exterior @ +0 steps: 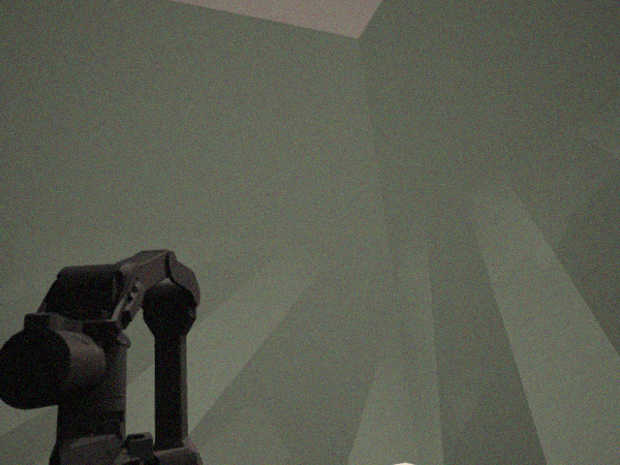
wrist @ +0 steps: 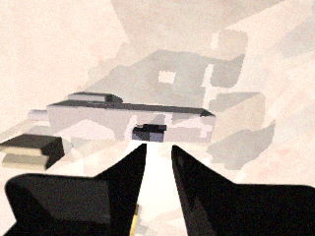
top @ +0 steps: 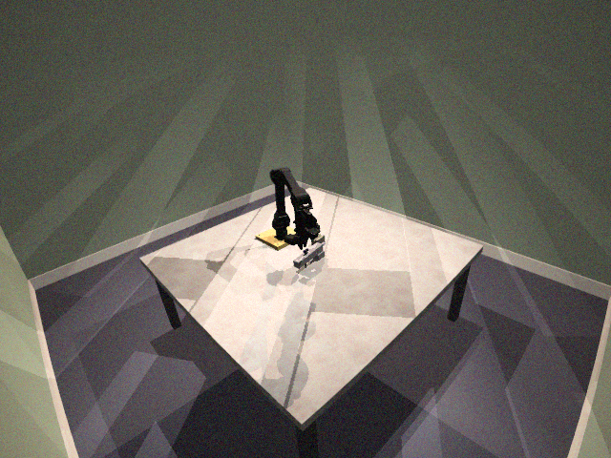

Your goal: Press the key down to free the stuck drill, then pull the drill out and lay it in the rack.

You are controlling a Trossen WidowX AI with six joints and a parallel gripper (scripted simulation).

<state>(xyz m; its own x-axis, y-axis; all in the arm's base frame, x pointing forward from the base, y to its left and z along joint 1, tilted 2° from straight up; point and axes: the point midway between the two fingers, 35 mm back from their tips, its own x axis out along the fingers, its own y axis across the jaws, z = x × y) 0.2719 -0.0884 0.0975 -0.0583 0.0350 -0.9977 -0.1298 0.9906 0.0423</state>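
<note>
Now: the small dark part 4 cm below my gripper tip and 1 cm to the left of it. From my gripper tip the other things lie so: grey fixture (6 cm below, 4 cm to the left); then rack (19 cm to the left, 9 cm behind, 8 cm below).
</note>
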